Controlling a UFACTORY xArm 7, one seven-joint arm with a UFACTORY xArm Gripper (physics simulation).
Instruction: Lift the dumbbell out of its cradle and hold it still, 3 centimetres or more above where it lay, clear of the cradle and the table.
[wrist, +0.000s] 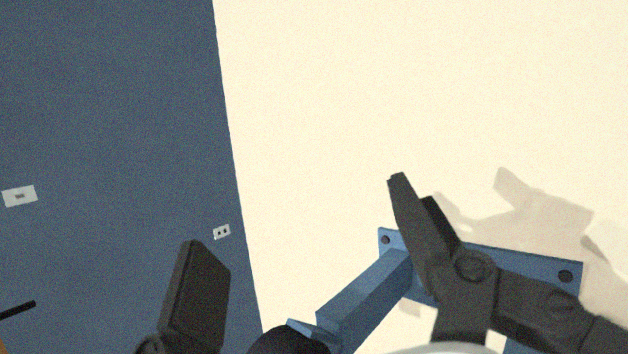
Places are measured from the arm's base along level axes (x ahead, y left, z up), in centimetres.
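Pixels of known places: gripper, fingertip midpoint: (298, 229).
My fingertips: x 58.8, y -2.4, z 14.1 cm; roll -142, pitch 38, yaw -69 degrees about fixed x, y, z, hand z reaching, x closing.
Note:
Behind a point stands the place of what it marks.
The blue cradle (532, 261) @(z -9.7, x 47.7, y -11.0 cm) stands on the table at the lower right of the wrist view. It shows an end plate with dark holes and a bar sloping toward the bottom, and is partly hidden by the right finger. A dark rounded piece (289, 343) @(z 11.2, x 46.1, y 3.0 cm), seemingly one end of the dumbbell, shows at the bottom edge beside the cradle's bar; the rest of the dumbbell is out of frame or hidden. My gripper (298, 229) @(z 14.1, x 58.8, y -2.4 cm) is open, with nothing between its fingers. In the view, its right finger overlaps the cradle and its left finger appears left of the dark piece.
The cream table top (350, 90) @(z -10.5, x 65.7, y 11.8 cm) fills the upper right, and its left edge runs down the view. Gripper shadows fall on it at the right. Beyond the edge is a dark blue surface with two pale plates (20, 195) (221, 231) and a black rod (19, 309) at the lower left.

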